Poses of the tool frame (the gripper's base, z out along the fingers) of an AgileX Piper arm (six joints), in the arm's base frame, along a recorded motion.
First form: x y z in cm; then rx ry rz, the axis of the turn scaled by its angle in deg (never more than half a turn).
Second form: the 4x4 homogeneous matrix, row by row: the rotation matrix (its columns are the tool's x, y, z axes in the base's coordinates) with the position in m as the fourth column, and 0 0 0 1 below. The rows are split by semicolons. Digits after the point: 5 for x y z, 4 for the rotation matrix.
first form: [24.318 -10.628 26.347 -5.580 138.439 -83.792]
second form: -0.9483 0.1031 0.3002 0.24318; -0.2181 0.4753 -0.8524 -0.10628; -0.2306 -0.8738 -0.4282 0.26347; 0 0 0 1
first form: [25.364 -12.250 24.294 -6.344 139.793 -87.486]
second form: -0.9632 0.0729 0.2588 0.25364; -0.2009 0.4446 -0.8729 -0.12250; -0.1787 -0.8928 -0.4136 0.24294; 0 0 0 1
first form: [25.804 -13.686 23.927 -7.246 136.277 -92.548]
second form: -0.9616 0.0749 0.2639 0.25804; -0.2177 0.3771 -0.9002 -0.13686; -0.1669 -0.9232 -0.3463 0.23927; 0 0 0 1
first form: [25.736 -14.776 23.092 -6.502 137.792 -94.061]
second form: -0.9712 0.0636 0.2295 0.25736; -0.1905 0.3704 -0.9091 -0.14776; -0.1429 -0.9267 -0.3476 0.23092; 0 0 0 1
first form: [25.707 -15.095 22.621 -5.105 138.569 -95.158]
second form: -0.9770 0.0665 0.2029 0.25707; -0.1655 0.3646 -0.9163 -0.15095; -0.1349 -0.9288 -0.3452 0.22621; 0 0 0 1
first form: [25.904 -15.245 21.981 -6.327 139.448 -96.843]
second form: -0.9817 0.0394 0.1861 0.25904; -0.1607 0.3525 -0.9219 -0.15245; -0.1019 -0.9350 -0.3397 0.21981; 0 0 0 1
